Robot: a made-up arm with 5 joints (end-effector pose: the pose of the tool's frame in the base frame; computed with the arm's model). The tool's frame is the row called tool.
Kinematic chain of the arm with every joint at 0, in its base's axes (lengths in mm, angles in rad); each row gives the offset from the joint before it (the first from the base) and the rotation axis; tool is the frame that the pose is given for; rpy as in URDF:
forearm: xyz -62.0 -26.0 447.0 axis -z
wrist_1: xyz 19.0 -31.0 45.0 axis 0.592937 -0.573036 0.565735
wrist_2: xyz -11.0 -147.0 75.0 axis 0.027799 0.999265 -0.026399
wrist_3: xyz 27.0 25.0 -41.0 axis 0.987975 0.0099 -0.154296
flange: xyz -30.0 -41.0 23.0 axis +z
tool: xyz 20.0 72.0 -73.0 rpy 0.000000 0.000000 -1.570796
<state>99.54 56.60 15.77 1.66 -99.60</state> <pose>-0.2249 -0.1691 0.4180 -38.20 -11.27 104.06</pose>
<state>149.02 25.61 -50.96 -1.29 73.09</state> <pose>-0.1995 0.0506 0.4364 -70.45 -57.99 -132.99</pose>
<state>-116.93 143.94 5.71 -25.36 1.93</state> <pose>-0.1349 0.0744 0.5181 83.13 86.20 82.06</pose>
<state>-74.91 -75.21 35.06 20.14 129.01</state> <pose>-0.0875 -0.0996 0.6798 -33.48 49.82 31.24</pose>
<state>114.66 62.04 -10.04 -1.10 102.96</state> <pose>-0.2262 -0.0508 0.3687 -24.56 -56.93 -60.39</pose>
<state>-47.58 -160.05 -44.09 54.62 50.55</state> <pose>-0.0147 0.0098 0.5381 -69.94 -24.75 -58.29</pose>
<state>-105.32 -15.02 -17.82 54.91 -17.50</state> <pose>0.0203 0.0591 0.5329 -1.46 45.75 -12.12</pose>
